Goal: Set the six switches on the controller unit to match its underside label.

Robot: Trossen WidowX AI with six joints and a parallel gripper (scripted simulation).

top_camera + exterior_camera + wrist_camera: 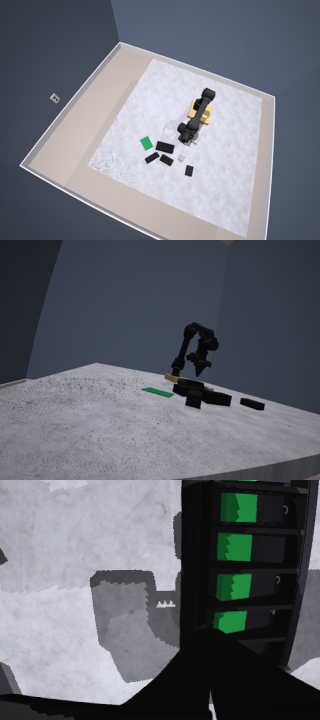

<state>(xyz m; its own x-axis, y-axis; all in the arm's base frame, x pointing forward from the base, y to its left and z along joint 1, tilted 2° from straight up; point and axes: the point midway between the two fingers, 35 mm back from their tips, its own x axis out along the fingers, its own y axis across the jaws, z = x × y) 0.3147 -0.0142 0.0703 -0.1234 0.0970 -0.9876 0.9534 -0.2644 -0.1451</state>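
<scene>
My gripper tip is 20 mm past the light grey block, 100 mm to the right of it and 60 mm above it. Round my gripper tip: small grey cube (190 mm ahead, 30 mm to the left, 60 mm below); flat green plate (190 mm ahead, 280 mm to the right, 80 mm below).
</scene>
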